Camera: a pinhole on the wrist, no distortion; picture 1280 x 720 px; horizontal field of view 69.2 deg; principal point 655.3 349.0 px. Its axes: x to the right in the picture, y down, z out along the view. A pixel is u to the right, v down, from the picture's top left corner.
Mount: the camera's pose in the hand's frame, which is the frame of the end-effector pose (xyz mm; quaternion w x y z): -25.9 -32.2 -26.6 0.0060 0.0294 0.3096 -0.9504
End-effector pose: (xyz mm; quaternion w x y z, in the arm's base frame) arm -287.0 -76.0 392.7 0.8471 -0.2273 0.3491 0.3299
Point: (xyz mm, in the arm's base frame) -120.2 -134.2 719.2
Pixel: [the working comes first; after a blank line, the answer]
In the camera's frame: 131.6 -24.2 336.3

1018 282
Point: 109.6 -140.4 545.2
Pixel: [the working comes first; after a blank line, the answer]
In the camera's frame: -118.2 107.5 394.1

377 602
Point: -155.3 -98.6 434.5
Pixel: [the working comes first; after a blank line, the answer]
In the camera's frame: -63.1 12.0 125.7

190 437
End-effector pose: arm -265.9 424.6 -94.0 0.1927 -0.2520 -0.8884 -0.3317
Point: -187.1 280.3 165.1
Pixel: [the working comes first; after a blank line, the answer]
In the camera's frame: -32.0 70.1 -284.9

behind the camera
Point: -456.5 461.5 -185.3
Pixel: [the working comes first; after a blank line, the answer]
In the camera's frame: -152.7 -4.3 171.2

outside the picture
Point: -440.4 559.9 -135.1
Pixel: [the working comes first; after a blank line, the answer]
In the camera's frame: -198.0 -99.6 134.7

outside the picture
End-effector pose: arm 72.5 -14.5 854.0 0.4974 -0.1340 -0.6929 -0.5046
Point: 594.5 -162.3 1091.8
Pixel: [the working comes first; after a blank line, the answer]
In the camera's frame: 2.4 -143.6 -581.5

behind the camera
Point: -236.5 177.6 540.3
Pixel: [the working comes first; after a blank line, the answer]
In the camera's frame: 125.1 4.5 454.5

911 358
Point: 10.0 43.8 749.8
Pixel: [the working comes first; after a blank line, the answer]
In the camera's frame: 42.2 -30.8 116.2

992 103
